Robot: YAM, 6 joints.
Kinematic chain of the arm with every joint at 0, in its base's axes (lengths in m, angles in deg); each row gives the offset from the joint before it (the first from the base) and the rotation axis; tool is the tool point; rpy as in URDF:
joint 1: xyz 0 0 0.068 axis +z
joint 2: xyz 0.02 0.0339 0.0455 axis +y
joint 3: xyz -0.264 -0.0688 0 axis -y
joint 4: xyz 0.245 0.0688 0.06 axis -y
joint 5: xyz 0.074 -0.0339 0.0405 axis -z
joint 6: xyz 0.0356 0 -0.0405 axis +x
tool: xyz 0 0 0 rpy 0 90 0
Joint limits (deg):
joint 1: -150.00..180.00
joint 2: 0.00..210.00
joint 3: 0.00..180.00
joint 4: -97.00..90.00
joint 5: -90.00..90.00
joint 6: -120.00..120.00
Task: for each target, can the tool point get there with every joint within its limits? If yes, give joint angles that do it. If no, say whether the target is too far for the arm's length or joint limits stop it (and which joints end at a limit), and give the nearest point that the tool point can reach.
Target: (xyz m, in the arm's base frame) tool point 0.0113 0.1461 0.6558
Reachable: yes | joints -81.00 57.20 126.96 54.75 -72.61 99.97
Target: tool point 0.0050 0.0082 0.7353
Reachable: yes | joints 155.15 83.95 162.16 3.64 15.50 89.55
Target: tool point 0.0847 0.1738 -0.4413
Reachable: no: joint limits stop it (at a limit: joint 2) | nearest point 0.0884 0.1813 -0.3773 | short by 0.065 m
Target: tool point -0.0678 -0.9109 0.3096
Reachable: no: too far | nearest point -0.0469 -0.6295 0.2477 | short by 0.289 m
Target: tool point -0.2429 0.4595 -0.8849
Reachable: no: too far | nearest point -0.1667 0.3153 -0.3638 | short by 0.546 m
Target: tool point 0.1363 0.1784 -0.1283
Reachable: yes | joints 52.03 163.05 67.69 -45.46 -3.80 -89.03
